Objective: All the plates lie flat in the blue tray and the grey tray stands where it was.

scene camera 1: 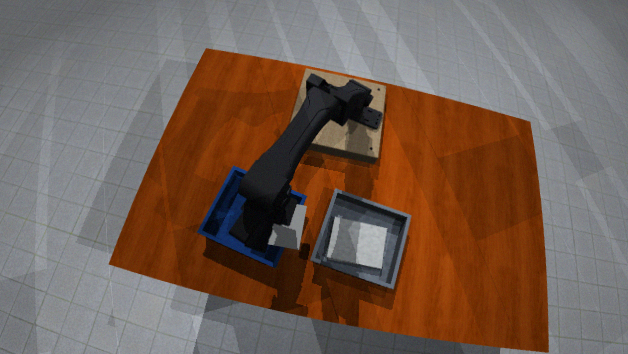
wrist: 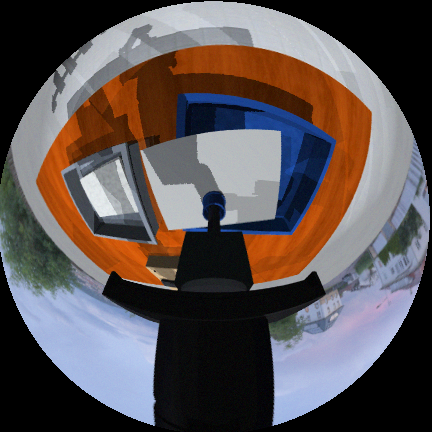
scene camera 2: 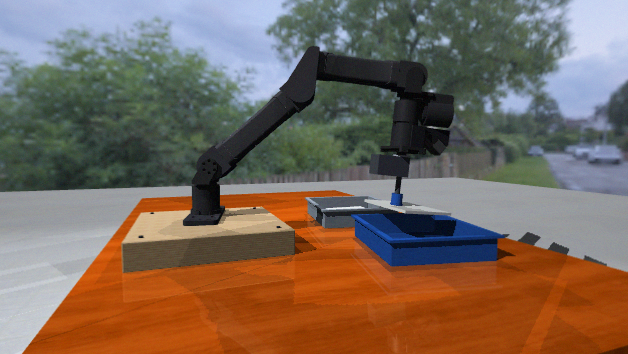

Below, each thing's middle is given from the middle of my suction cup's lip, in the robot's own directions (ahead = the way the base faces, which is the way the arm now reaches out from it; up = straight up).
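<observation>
Relative to my suction cup: blue tray (scene camera 2: 400, 239) 6 cm below, 2 cm ahead, 7 cm to the right; grey tray (scene camera 1: 345, 205) 6 cm below, 5 cm behind, 25 cm to the left.
</observation>
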